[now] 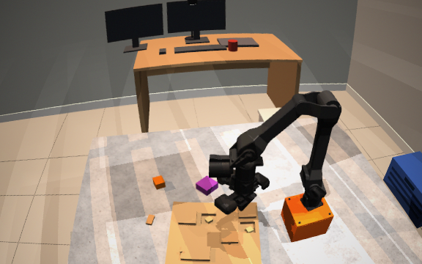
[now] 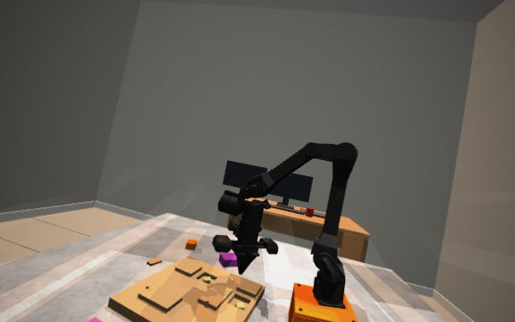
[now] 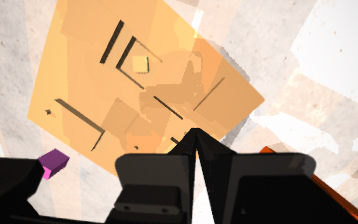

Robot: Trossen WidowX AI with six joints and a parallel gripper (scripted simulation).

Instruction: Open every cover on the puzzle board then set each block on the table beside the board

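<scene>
Right now my gripper tip is 80 mm short of the tan puzzle board, 50 mm above it and 30 mm to the right of it. Round my gripper tip: flat brown piece 290 mm ahead, 100 mm to the right, 70 mm below.
</scene>
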